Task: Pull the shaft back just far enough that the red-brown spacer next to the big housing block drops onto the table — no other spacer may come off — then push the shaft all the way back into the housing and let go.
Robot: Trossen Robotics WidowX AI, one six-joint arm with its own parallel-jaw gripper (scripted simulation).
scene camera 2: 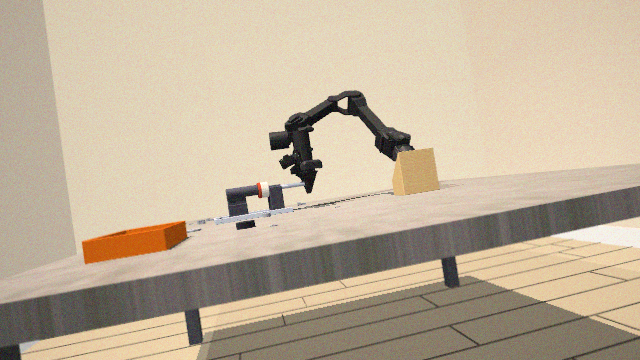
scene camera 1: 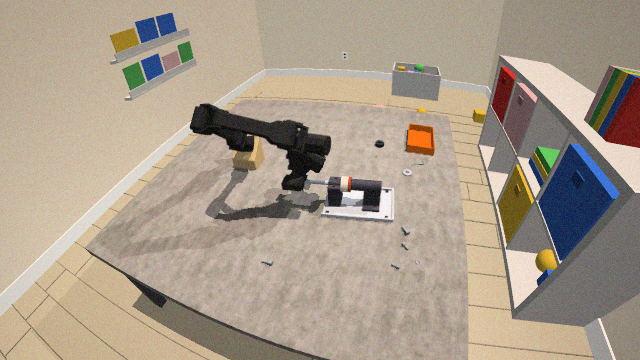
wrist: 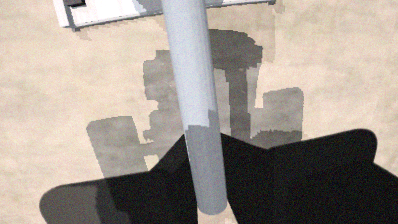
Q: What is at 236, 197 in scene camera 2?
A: A dark housing block.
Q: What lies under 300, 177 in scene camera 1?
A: My gripper.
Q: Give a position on an orange tray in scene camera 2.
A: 152, 239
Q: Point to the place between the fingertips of my gripper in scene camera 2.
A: At 309, 193
